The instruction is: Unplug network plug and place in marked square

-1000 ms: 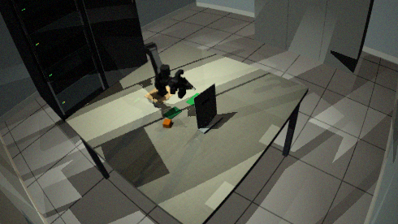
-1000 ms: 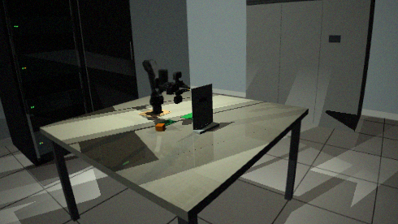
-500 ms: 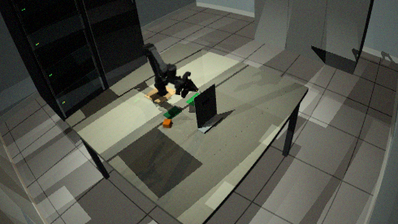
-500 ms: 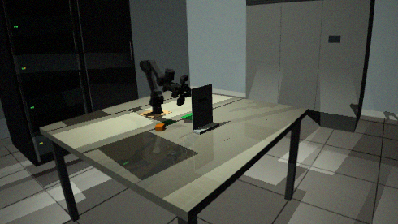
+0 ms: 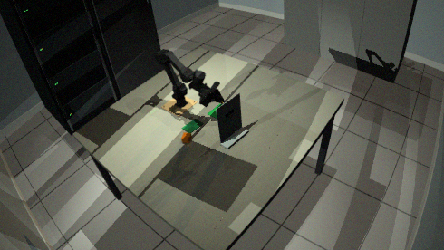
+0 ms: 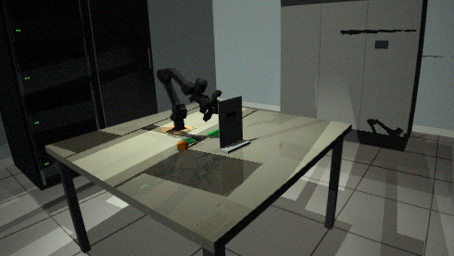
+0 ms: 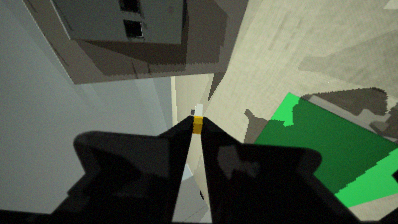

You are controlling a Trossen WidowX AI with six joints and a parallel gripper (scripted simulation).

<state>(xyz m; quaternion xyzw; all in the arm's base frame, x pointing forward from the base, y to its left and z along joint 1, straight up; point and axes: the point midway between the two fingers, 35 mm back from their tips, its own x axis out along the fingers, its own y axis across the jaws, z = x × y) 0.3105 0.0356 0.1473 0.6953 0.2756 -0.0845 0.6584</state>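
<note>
Now: gripper tip 80 mm past the green square, 40 mm to the right of it and 130 mm above it. Also, from my gripper tip: upright panel (120 mm ahead, 80 mm to the right, 20 mm below); then orange plug (10 mm ahead); then darker green patch (130 mm behind, 150 mm to the right, 130 mm below).
</note>
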